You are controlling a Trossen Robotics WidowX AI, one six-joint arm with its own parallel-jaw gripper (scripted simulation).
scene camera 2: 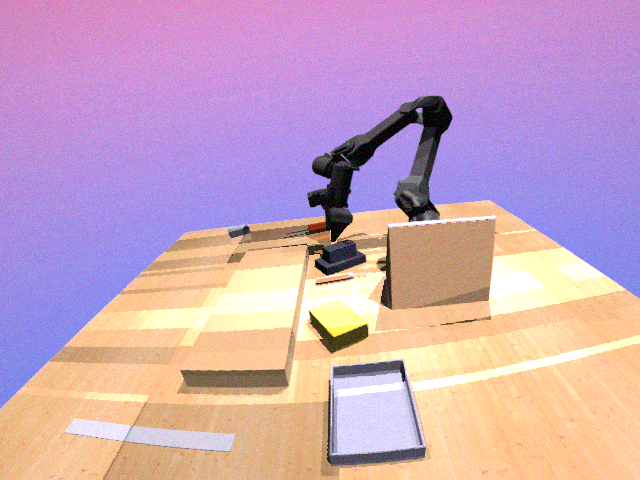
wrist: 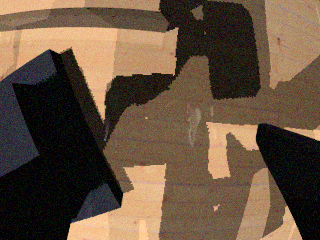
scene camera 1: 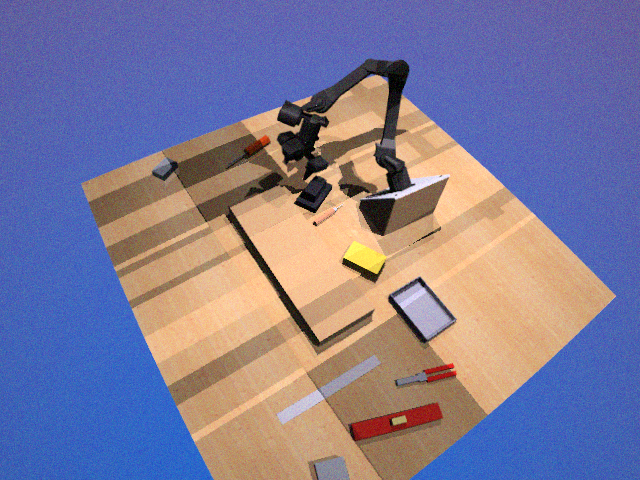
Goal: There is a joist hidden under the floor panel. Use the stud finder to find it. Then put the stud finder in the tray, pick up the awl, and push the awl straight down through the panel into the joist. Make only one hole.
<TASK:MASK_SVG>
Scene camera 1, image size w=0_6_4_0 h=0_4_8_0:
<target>my gripper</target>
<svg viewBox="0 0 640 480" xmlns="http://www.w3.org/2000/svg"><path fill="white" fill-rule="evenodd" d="M278 136L277 140L284 155L285 165L293 160L298 162L303 157L309 160L307 166L305 166L306 171L303 180L306 180L313 173L327 169L328 162L321 156L315 157L311 154L311 152L315 151L314 144L315 141L319 140L318 135L316 137L308 137L300 131L295 134L288 131Z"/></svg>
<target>stud finder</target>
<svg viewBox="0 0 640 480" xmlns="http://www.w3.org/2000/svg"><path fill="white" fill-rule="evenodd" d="M317 175L313 177L296 200L296 205L313 213L316 213L333 186L327 183L326 179Z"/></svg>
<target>yellow block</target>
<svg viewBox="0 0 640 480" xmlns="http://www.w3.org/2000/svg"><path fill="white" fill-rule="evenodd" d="M353 241L343 257L342 263L376 280L387 257Z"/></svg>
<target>red level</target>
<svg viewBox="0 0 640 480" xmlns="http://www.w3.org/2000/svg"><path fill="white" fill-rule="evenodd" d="M443 415L437 402L421 408L351 425L353 439L357 441L408 429L441 419Z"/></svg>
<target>ruler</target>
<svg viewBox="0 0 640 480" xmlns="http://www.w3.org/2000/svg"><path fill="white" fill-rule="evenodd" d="M381 362L375 355L371 356L327 385L323 385L295 404L280 411L277 414L282 424L285 424L305 412L308 408L315 406L325 398L338 392L347 384L357 380L380 365Z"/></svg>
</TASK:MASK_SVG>
